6 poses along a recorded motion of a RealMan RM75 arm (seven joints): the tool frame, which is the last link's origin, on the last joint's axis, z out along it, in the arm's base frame.
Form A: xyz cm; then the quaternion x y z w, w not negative.
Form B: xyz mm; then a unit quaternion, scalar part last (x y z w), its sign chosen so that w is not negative. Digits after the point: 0 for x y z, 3 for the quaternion.
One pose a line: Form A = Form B
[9.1 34.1 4.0 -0.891 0.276 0.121 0.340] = [91 341 40 -0.891 0.276 0.121 0.340]
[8.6 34.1 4.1 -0.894 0.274 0.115 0.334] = [86 341 41 -0.894 0.274 0.115 0.334]
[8.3 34.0 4.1 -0.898 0.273 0.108 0.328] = [83 340 41 -0.898 0.273 0.108 0.328]
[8.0 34.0 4.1 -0.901 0.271 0.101 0.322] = [80 340 41 -0.901 0.271 0.101 0.322]
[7.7 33.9 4.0 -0.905 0.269 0.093 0.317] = [77 339 40 -0.905 0.269 0.093 0.317]
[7.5 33.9 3.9 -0.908 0.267 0.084 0.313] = [75 339 39 -0.908 0.267 0.084 0.313]
